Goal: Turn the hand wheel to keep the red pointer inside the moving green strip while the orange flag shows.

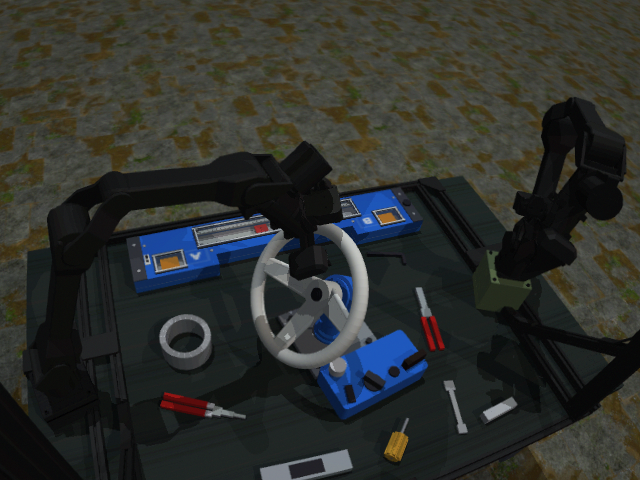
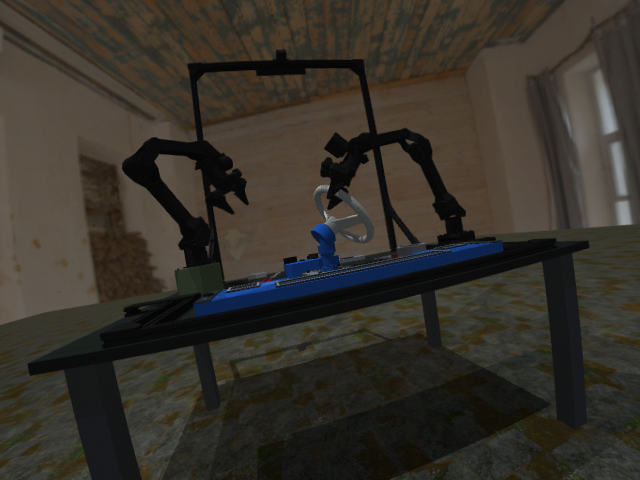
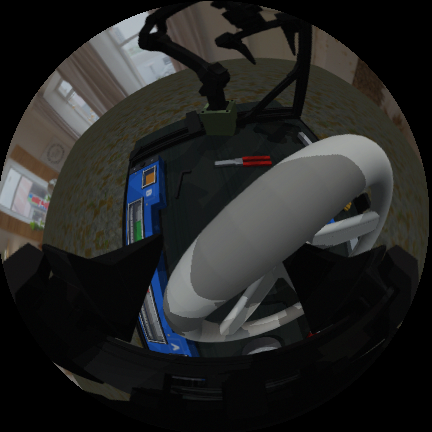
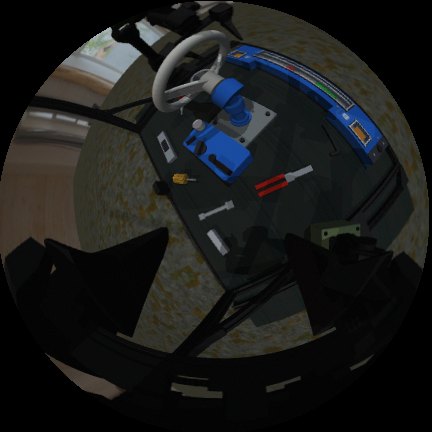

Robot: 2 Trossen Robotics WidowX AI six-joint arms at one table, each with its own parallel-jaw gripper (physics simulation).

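Places are measured from the left arm's base along level axes (x ahead, y left, z up), in centimetres.
Where they show: left gripper, fingertip midpoint: (image 1: 326, 242) (image 2: 328, 204) (image 4: 225, 50); right gripper, fingertip midpoint: (image 1: 518, 269) (image 2: 241, 209) (image 3: 273, 58) (image 4: 228, 236); left arm's base at its link origin: (image 1: 61, 383) (image 2: 455, 233); right arm's base at its link origin: (image 1: 509, 268) (image 2: 197, 266) (image 3: 217, 105) (image 4: 341, 250).
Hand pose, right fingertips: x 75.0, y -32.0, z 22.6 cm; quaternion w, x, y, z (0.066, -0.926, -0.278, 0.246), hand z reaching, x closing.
Observation:
Things, the pixels of their top centre, and the offset from my right fingertips. "spot": a spot on its surface instead.
- blue gauge bar at a spot on its surface: (image 1: 235, 256) spot: dx -30.7, dy +46.6, dz -26.4 cm
- red pointer at a spot on its surface: (image 1: 261, 228) (image 4: 287, 65) spot: dx -22.0, dy +49.8, dz -24.3 cm
- B at a spot on its surface: (image 1: 387, 215) (image 4: 360, 131) spot: dx +8.5, dy +38.8, dz -24.3 cm
- grey ring at its top centre: (image 1: 185, 335) (image 3: 263, 361) (image 2: 410, 245) (image 4: 200, 75) dx -50.3, dy +31.1, dz -23.5 cm
- yellow screwdriver at its top centre: (image 1: 401, 434) (image 4: 181, 177) dx -25.8, dy -7.0, dz -25.1 cm
- wrench at its top centre: (image 1: 455, 405) (image 4: 214, 210) dx -11.3, dy -8.2, dz -27.6 cm
The white hand wheel (image 1: 360, 289) (image 2: 366, 219) (image 3: 280, 215) (image 4: 162, 82) stands tilted on its blue column. On the blue gauge bar (image 1: 235, 256), the red pointer (image 1: 261, 228) (image 4: 290, 68) sits apart from the green strip (image 3: 138, 225) (image 4: 327, 89), which lies nearer the B end. Orange flags show in both end windows, A (image 1: 169, 262) and B (image 1: 387, 215) (image 4: 360, 132). My left gripper (image 2: 334, 198) (image 3: 221, 240) is open at the wheel's upper rim, with the rim between its spread fingers; contact is unclear. My right gripper (image 2: 239, 207) (image 4: 228, 236) is open and empty, away from the wheel.
A blue control box (image 1: 336, 397) stands beside the wheel base. A grey ring (image 1: 186, 360) and a red-handled tool (image 1: 186, 405) lie left of the wheel. Another red-handled tool (image 1: 431, 330), a yellow screwdriver (image 1: 395, 446) and a wrench (image 1: 455, 407) lie on the right side.

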